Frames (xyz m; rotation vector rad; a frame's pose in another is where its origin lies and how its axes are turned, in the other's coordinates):
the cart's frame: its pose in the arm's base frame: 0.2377 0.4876 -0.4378 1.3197 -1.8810 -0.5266
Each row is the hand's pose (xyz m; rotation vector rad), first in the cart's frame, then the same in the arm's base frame.
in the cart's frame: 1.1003 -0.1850 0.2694 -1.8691 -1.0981 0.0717
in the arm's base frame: -0.0497 -0.6202 -0.3499 -0.4449 -1.0176 -2.3938
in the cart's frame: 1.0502 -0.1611 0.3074 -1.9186 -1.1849 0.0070
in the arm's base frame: -0.0850 -0.5684 -0.3744 -0.4774 -0.9456 -2.4989
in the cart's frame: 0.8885 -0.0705 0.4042 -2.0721 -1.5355 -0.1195
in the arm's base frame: -0.1872 -0.3940 -0.4279 -0.7116 -0.7201 -2.8172
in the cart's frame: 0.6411 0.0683 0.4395 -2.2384 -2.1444 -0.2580
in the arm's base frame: -0.2559 -0.1167 -0.4393 1.0016 0.2401 2.6532
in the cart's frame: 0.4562 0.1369 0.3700 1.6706 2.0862 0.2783
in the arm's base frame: -0.2115 0.0859 -0.4127 1.1125 -0.1406 2.1486
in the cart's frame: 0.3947 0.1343 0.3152 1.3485 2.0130 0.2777
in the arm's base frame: -0.1567 0.1465 -0.4019 1.1282 -0.2962 1.8577
